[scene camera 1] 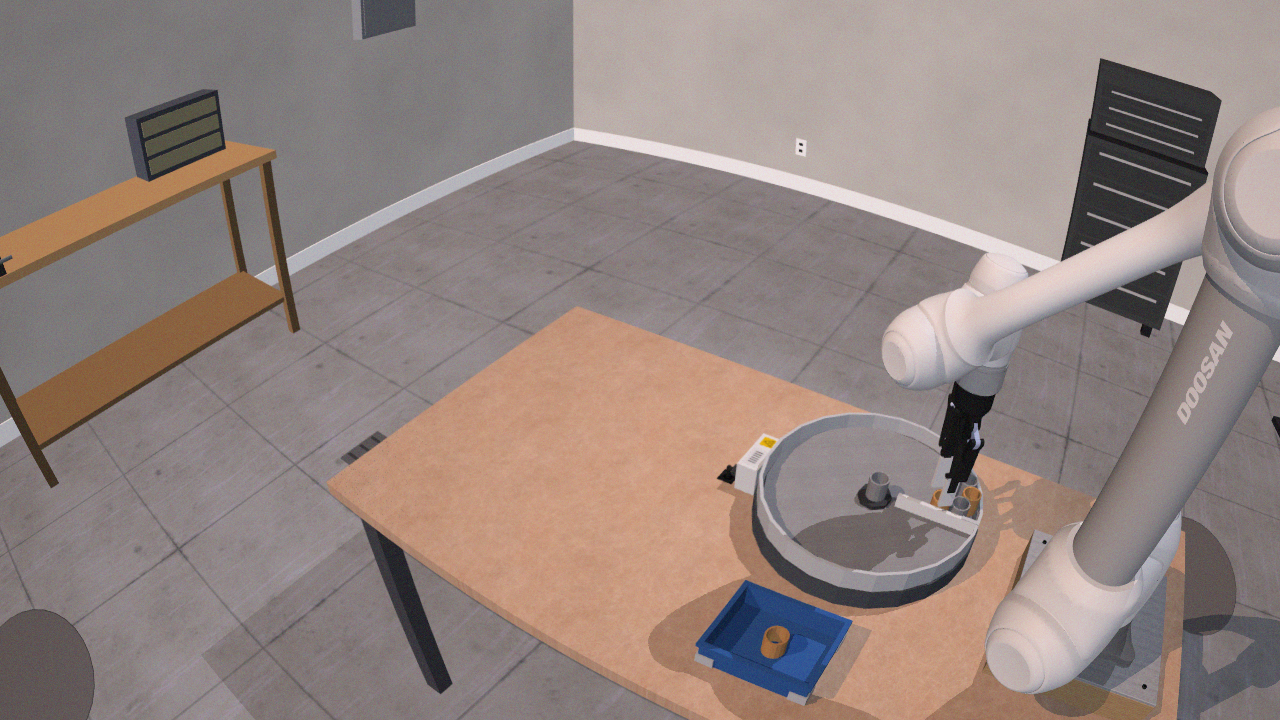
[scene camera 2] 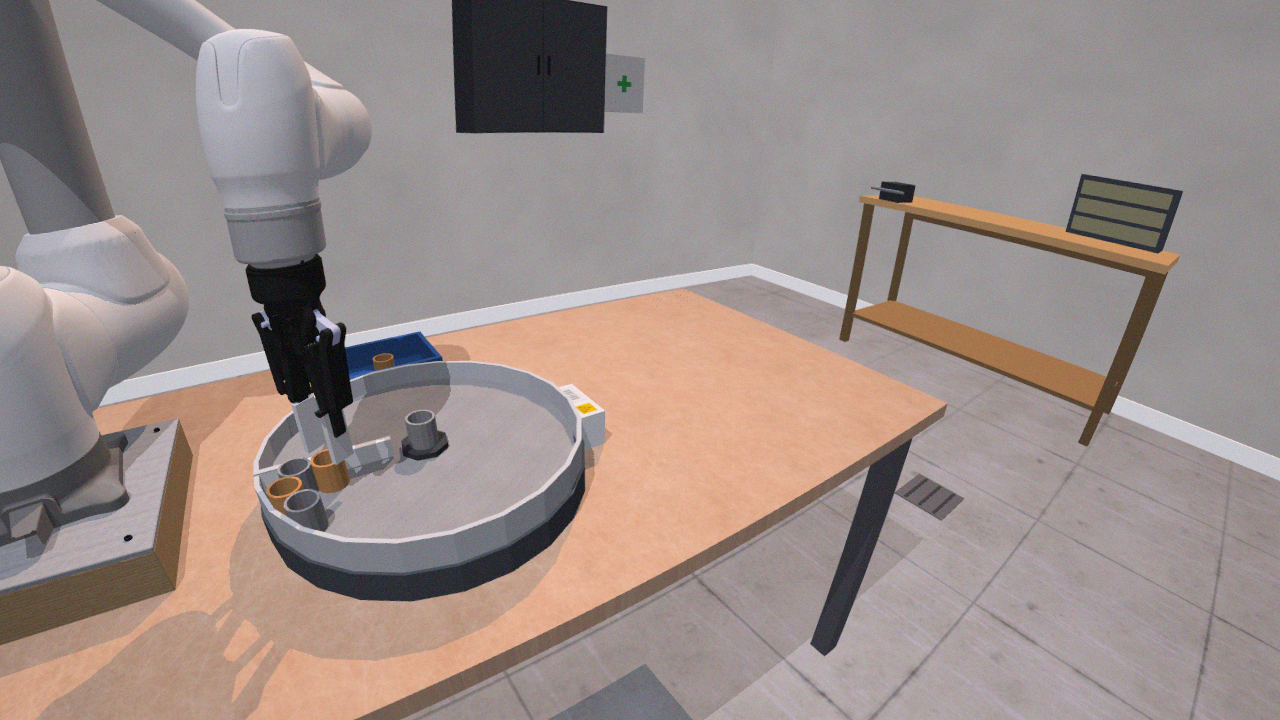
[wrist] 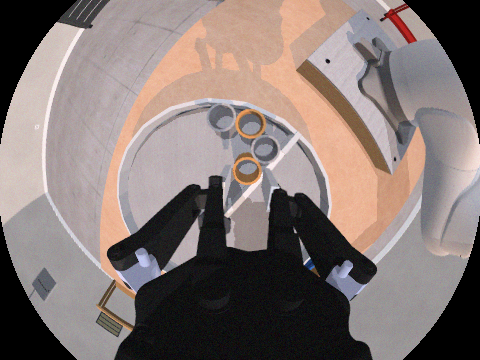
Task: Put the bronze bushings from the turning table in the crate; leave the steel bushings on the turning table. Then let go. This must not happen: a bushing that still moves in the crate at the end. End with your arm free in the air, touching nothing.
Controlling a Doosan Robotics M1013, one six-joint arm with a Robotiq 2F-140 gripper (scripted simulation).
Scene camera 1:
my gripper: 940,495
bronze bushing: 779,634
grey turning table: 812,490
blue crate: 815,634
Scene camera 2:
my gripper: 329,452
bronze bushing: 330,478
bronze bushing: 283,486
grey turning table: 500,443
blue crate: 412,348
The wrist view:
my gripper: 246,176
grey turning table: 184,150
